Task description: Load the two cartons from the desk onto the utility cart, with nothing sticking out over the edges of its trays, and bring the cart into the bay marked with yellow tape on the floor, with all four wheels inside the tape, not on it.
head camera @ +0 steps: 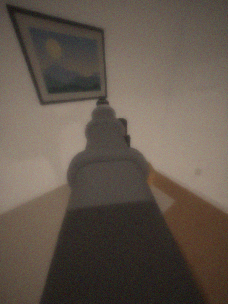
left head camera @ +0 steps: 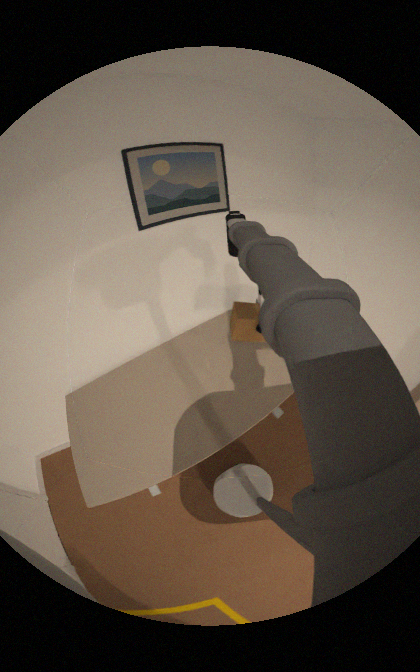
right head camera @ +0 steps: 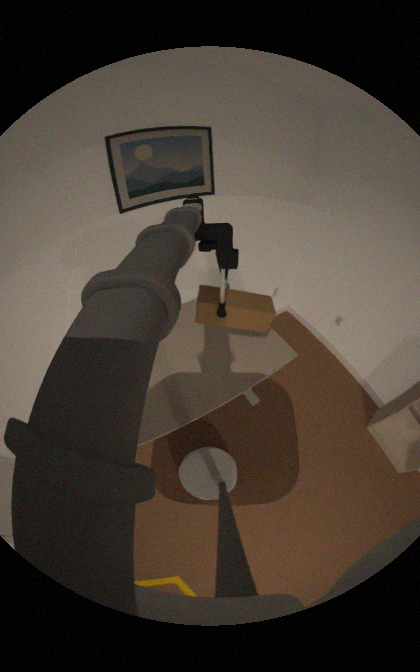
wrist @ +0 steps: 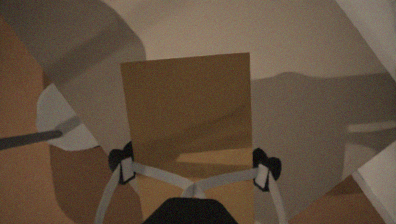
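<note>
A brown carton is held above the right part of the beige desk, with its shadow on the desk top below. My gripper is shut on this carton, one fingertip on each side; the far fingertip is hidden in the right head view. The arm hides part of the carton in the left head view. Yellow tape shows at the bottom of both side head views. The second carton and the utility cart do not show in these views.
A pale round disc with a dark pole stands on the floor before the desk. A light box-like piece of furniture is at the right. A framed picture hangs on the wall behind the desk.
</note>
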